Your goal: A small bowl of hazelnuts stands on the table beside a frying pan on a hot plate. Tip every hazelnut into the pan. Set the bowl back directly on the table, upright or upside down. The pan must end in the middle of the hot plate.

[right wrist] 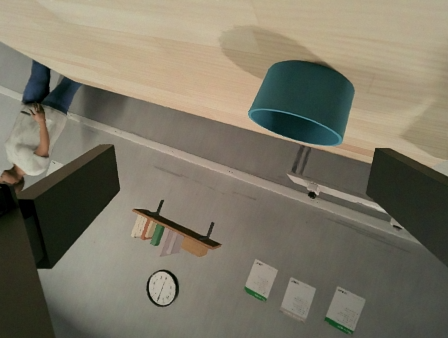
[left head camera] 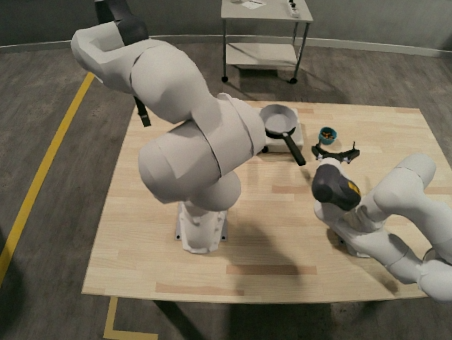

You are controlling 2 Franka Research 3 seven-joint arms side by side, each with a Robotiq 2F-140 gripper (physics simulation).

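Note:
The small teal bowl (left head camera: 324, 142) (right wrist: 305, 95) stands upright on the table, right of the pan. Brown hazelnuts (left head camera: 327, 134) lie inside it; the right wrist view shows the bowl from the side, with its contents hidden. The frying pan (left head camera: 278, 121) sits on the white hot plate (left head camera: 299, 141), its black handle pointing toward the lower right. My right gripper (left head camera: 336, 147) (right wrist: 243, 169) is wide open and empty, low and just in front of the bowl. My left gripper (left head camera: 145, 120) is high at the upper left; one finger shows, the rest is hidden by my left arm.
The wooden table (left head camera: 280, 225) carries both arm bases. My left arm (left head camera: 200, 150) hides part of the table left of the hot plate. A trolley (left head camera: 265, 16) stands behind the table. A person (right wrist: 35, 135) shows beyond the table edge in the right wrist view.

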